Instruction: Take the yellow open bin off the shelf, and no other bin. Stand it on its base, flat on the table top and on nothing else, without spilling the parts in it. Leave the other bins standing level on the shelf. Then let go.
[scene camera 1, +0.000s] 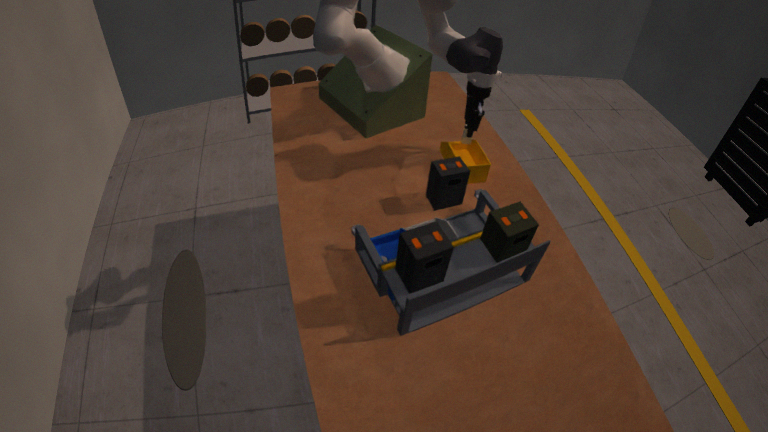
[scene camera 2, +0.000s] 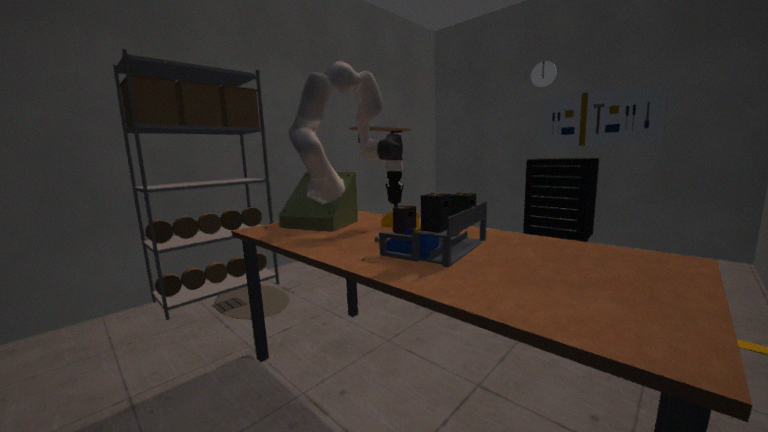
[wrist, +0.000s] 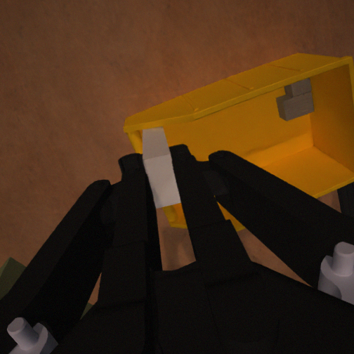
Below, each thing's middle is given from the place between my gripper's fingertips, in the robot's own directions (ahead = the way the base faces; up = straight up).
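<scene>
Green case (scene camera 1: 505, 235): 440 mm ahead of my hand, 190 mm to the right of it, 110 mm above it. Yellow open bin (scene camera 1: 473, 156): 50 mm ahead of my hand, 40 mm to the right of it, 10 mm below it. Nearest to my hand of the things named here, going by their middles: the yellow open bin.
</scene>
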